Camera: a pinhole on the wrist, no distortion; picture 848 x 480 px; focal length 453.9 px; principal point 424.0 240.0 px. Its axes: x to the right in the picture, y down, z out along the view. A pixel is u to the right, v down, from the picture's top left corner.
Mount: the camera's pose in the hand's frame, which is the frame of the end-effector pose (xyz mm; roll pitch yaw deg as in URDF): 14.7 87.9 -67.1 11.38 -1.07 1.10
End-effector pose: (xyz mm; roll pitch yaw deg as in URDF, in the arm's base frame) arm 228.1 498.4 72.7 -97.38 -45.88 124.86
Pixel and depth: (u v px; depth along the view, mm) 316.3 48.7 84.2
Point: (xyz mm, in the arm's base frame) 212.5 514.9 43.0
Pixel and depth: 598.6 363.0 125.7
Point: 119.5 565.7 43.2
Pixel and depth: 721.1 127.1 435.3
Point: -157.4 433.6 322.4
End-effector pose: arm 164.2 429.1 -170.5 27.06 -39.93 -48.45
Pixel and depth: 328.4 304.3 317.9
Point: -14.5 549.0 -11.8
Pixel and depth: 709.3 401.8 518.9
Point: 65.0 441.2 431.6
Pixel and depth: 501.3 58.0 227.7
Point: 69.2 379.5 -58.2
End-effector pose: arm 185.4 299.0 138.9 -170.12 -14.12 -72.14
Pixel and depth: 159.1 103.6 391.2
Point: 290.3 485.3 -171.8
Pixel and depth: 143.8 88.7 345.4
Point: 273.7 474.6 -127.8
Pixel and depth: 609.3 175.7 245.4
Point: 251.9 163.4 4.1
